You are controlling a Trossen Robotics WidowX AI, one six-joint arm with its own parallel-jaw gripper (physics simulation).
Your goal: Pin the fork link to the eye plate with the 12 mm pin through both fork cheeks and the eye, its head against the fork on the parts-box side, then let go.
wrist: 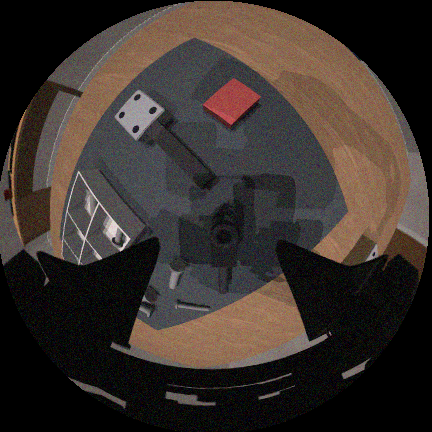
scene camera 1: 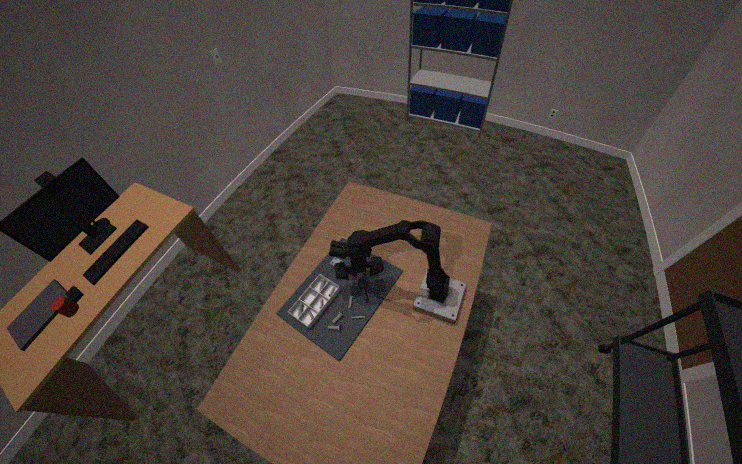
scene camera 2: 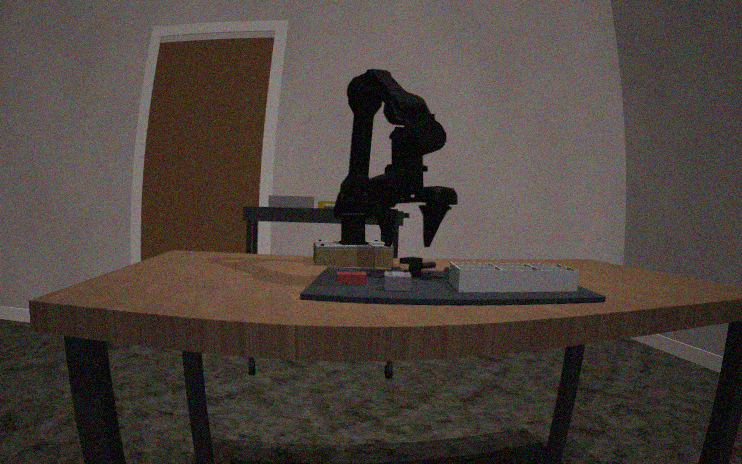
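Pixels of known places: gripper, fingertip midpoint: (wrist: 219,245) (scene camera 1: 359,277) (scene camera 2: 407,246); arm's base, link origin: (scene camera 1: 438,294) (scene camera 2: 353,243).
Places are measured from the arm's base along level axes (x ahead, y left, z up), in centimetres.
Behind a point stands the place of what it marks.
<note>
My gripper (scene camera 2: 407,245) @(z 1.8, x 32.5, y 6.2 cm) (wrist: 219,245) @(z 1.8, x 32.5, y 6.2 cm) is open and empty, pointing down above the mat and the dark assembly. This dark assembly (wrist: 225,232) @(z -2.8, x 31.3, y 6.6 cm), with a round bore, stands near the mat's middle. A pale square plate (scene camera 1: 336,262) @(z -1.4, x 46.1, y 2.1 cm) (scene camera 2: 397,281) @(z -2.2, x 48.5, y 1.5 cm) (wrist: 139,114) @(z -1.3, x 45.4, y 2.0 cm) with four holes lies at one end of the mat; a dark bar (wrist: 182,154) runs from it towards the middle. I cannot tell fork from eye, nor whether a pin passes through them. Loose pins lie on the mat: a thin pin (scene camera 1: 357,317) @(z -2.8, x 26.6, y 20.9 cm) (wrist: 192,306) @(z -3.0, x 26.5, y 20.2 cm), a thicker one (scene camera 1: 337,317) (wrist: 175,276), and others.
The parts box (scene camera 2: 514,279) @(z -1.7, x 51.0, y 19.6 cm) (wrist: 120,206) @(z -2.6, x 42.6, y 11.8 cm) stands on the dark mat (scene camera 1: 339,347) @(z -3.7, x 27.8, y 34.6 cm) (scene camera 2: 492,298) @(z -3.7, x 55.7, y 14.0 cm) (wrist: 280,120) @(z -3.7, x 34.2, y -6.7 cm), left of the dark assembly in the wrist view. A red block (scene camera 2: 351,276) @(z -2.6, x 40.9, y -4.4 cm) (wrist: 231,101) @(z -2.3, x 39.0, y -4.0 cm) lies near the pale plate. The arm's base (scene camera 1: 440,300) @(z 0.6, x -1.7, y 2.6 cm) stands on the wooden table (scene camera 1: 328,393) @(z -4.7, x 23.8, y 51.6 cm).
</note>
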